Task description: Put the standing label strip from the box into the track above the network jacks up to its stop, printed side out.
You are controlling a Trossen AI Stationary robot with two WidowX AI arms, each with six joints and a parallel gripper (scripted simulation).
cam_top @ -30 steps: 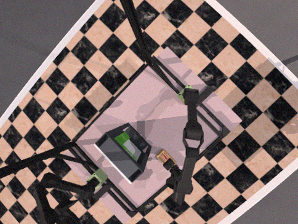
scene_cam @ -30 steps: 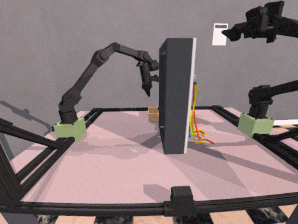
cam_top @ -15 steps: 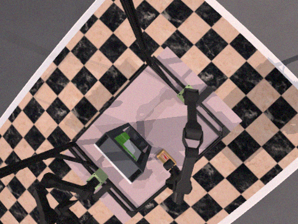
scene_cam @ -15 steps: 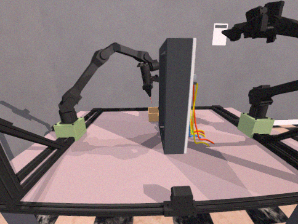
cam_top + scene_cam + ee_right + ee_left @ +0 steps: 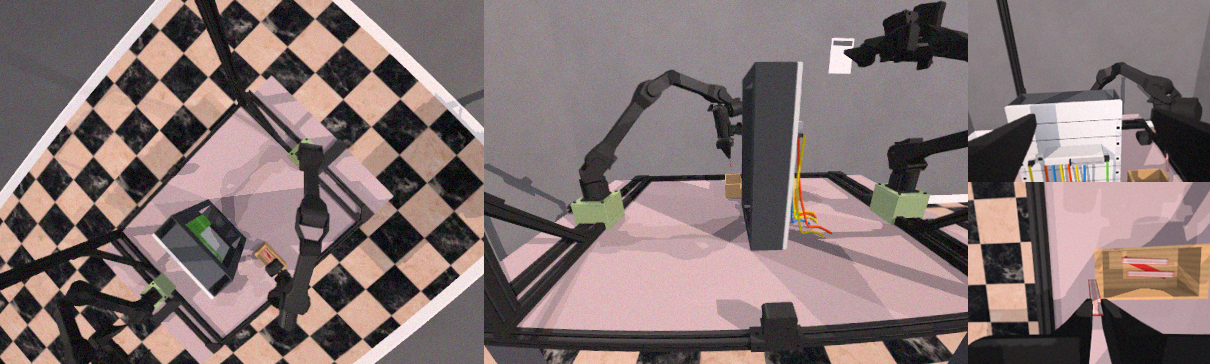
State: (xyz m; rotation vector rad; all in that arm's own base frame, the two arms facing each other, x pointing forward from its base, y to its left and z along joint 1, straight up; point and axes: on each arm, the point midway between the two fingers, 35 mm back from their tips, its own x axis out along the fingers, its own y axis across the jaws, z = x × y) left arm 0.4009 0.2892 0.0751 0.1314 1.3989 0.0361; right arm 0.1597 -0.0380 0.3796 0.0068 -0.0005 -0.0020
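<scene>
Now: left hand 5 cm above the label strip, 1 cm to the left of it and 1 cm short of it. Also, from my left hand: rack panel: 32 cm behind, 13 cm to the right, 4 cm above.
</scene>
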